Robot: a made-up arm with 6 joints.
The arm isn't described. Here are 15 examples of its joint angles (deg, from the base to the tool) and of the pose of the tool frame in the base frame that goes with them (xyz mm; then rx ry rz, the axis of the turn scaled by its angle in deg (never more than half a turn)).
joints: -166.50 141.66 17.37 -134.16 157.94 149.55
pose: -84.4 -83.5 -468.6 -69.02 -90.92 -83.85
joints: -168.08 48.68 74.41 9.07 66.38 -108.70
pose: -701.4 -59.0 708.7 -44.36 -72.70 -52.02
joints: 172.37 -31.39 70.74 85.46 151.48 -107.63
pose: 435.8 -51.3 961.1 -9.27 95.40 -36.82
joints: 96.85 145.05 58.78 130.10 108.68 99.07
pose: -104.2 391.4 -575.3 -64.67 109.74 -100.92
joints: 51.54 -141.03 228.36 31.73 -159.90 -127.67
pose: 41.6 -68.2 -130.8 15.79 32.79 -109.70
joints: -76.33 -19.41 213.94 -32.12 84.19 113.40
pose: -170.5 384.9 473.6 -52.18 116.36 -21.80
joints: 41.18 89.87 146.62 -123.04 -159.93 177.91
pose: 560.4 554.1 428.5 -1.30 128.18 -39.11
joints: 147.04 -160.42 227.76 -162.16 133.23 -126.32
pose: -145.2 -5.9 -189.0 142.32 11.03 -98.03
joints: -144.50 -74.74 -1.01 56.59 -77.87 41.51
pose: 382.9 332.8 672.4 -9.04 -75.17 142.72
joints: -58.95 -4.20 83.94 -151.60 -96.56 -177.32
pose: 73.0 29.2 1063.7 120.78 126.87 -3.21
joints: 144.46 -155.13 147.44 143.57 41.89 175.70
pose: -34.0 -62.9 -548.4 -91.41 83.77 86.25
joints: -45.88 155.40 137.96 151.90 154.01 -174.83
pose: 440.0 -342.0 -360.3 73.43 137.49 35.38
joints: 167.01 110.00 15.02 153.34 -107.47 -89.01
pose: -527.7 40.8 -322.1 -25.50 -107.20 93.34
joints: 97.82 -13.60 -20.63 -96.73 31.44 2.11
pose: -35.5 182.9 597.0 73.47 57.04 44.17
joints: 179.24 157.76 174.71 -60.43 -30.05 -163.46
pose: -541.3 50.7 -288.7 -35.71 158.48 -57.64
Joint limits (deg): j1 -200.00..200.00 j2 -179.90..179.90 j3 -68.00..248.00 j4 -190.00..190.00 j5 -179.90..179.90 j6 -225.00..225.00
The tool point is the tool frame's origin. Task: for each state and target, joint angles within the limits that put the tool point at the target. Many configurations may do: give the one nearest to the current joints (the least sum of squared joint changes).
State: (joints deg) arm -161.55 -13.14 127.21 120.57 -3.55 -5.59
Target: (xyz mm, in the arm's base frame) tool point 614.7 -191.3 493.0
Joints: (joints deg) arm -193.25 -37.69 152.52 120.93 -3.55 -5.59
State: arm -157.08 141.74 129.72 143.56 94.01 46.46
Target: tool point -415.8 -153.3 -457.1
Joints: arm -168.69 166.35 135.37 141.26 94.01 46.46
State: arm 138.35 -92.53 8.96 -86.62 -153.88 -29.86
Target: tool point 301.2 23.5 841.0
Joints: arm 179.91 -52.16 29.87 -74.23 -153.88 -29.86
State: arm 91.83 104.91 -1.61 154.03 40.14 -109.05
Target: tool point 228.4 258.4 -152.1
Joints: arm 35.05 99.15 -35.22 155.71 40.14 -109.05
